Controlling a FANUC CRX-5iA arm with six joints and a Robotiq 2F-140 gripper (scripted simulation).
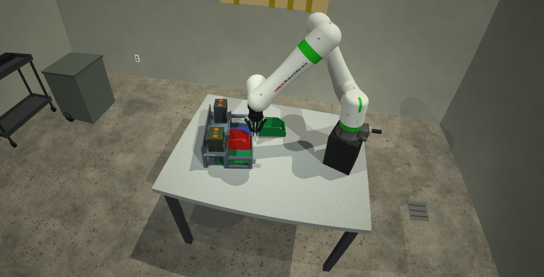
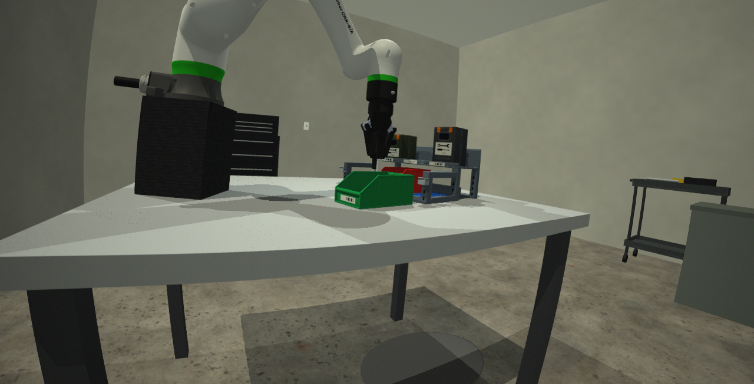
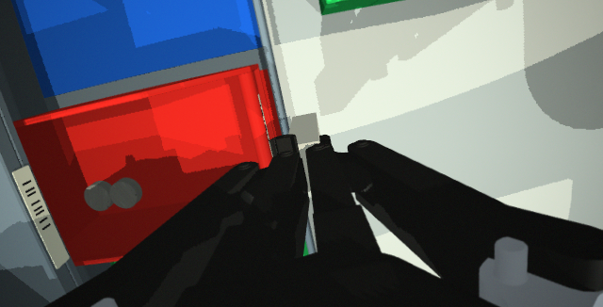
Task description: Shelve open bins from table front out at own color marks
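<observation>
Now: the green bin 70 mm behind my hand, 150 mm to the right of it and 40 mm below it. From my hand the other things lie so: red bin (110 mm ahead, 30 mm to the left, 30 mm below).
</observation>
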